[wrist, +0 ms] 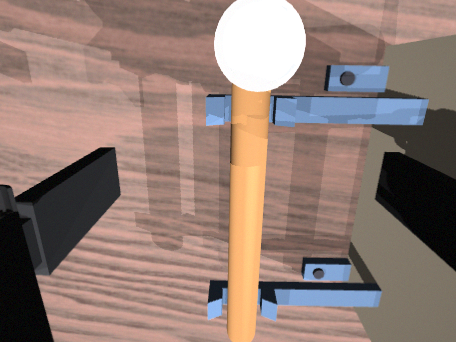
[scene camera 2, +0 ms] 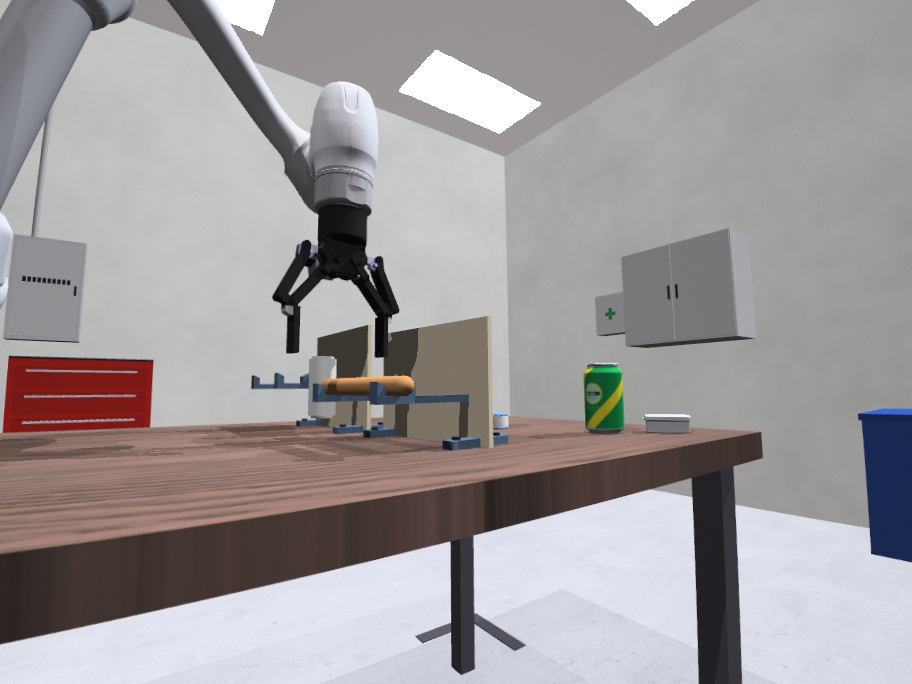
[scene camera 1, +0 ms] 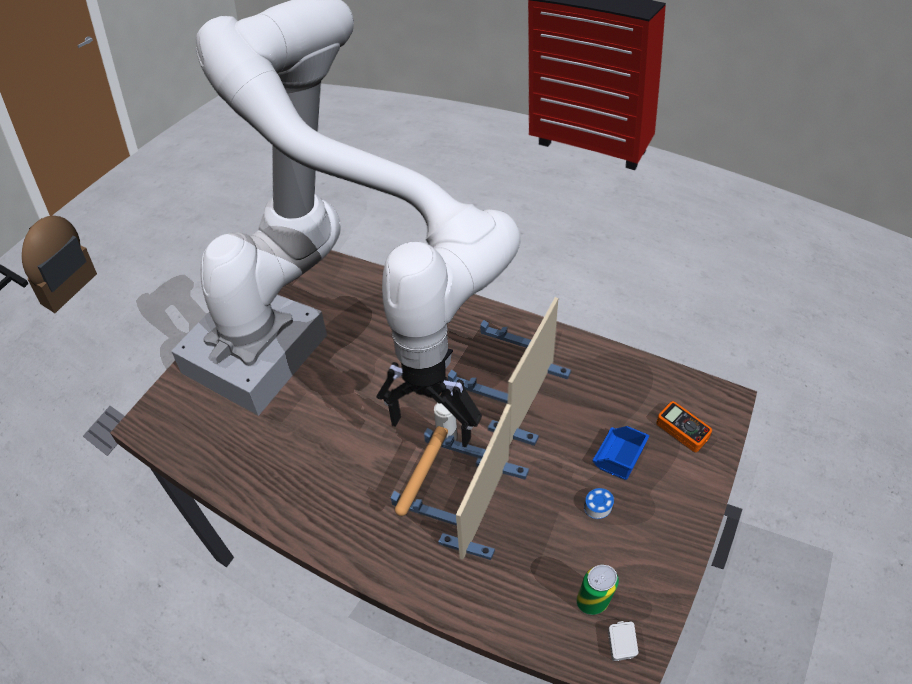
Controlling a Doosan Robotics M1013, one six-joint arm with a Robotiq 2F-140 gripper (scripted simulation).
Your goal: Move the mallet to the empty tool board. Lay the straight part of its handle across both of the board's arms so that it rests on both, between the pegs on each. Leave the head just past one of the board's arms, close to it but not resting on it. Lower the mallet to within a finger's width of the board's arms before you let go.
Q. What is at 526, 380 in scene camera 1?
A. A tool board.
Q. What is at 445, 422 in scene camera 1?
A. A mallet.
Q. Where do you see a tool board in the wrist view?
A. At 391, 278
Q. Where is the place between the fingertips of the gripper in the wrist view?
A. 248, 174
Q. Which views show the mallet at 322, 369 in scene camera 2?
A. The wrist view, scene camera 2 and scene camera 1: all of them.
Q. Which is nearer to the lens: the mallet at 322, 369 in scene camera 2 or the small white box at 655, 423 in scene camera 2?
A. The mallet.
